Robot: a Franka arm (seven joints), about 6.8 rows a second.
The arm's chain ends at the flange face. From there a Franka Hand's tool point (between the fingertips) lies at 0.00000 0.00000 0.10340 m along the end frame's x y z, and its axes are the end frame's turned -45 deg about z.
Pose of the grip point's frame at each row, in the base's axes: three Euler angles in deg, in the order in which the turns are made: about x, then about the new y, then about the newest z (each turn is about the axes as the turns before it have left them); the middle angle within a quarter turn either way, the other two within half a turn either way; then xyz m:
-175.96, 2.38, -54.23, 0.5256, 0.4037, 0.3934
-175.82, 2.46, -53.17, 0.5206, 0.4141, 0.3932
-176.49, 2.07, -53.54, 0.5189, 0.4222, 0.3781
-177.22, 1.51, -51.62, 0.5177, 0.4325, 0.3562
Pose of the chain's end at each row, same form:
-175.96, 2.38, -9.23, 0.5213, 0.3964, 0.4965
-175.82, 2.46, -8.17, 0.5162, 0.4066, 0.4962
-176.49, 2.07, -8.54, 0.5152, 0.4159, 0.4812
-177.22, 1.51, -6.62, 0.5150, 0.4275, 0.4594

